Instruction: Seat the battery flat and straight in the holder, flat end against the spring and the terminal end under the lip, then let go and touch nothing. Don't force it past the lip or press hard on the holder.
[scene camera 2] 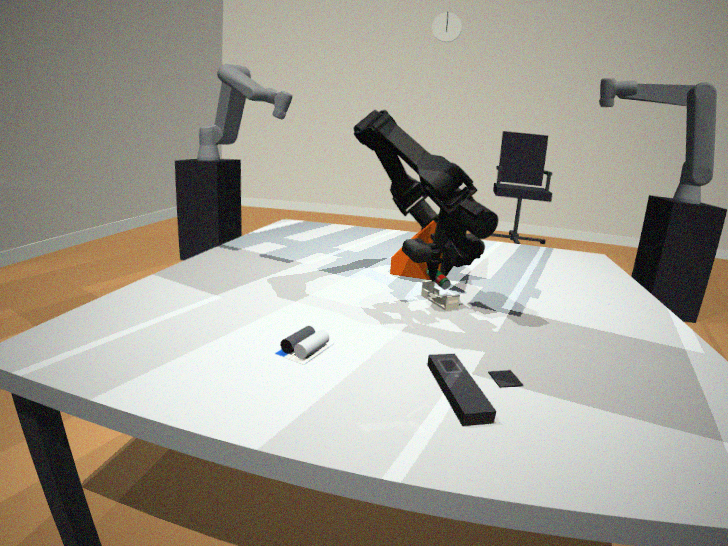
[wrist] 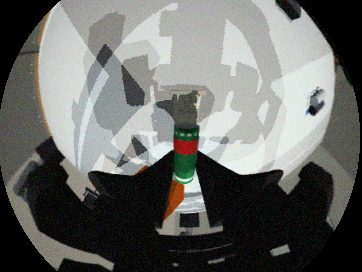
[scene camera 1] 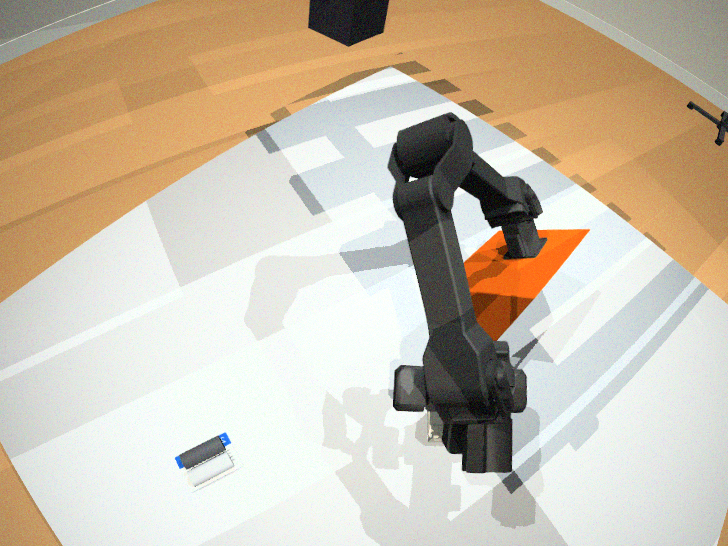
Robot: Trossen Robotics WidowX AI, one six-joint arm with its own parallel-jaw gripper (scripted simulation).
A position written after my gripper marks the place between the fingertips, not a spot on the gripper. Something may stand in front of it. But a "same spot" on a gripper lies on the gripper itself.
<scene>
my gripper: scene camera 2 436, 280; wrist; scene camera 1
same spot on my gripper: (scene camera 1: 429, 406) = (wrist: 305, 206)
</scene>
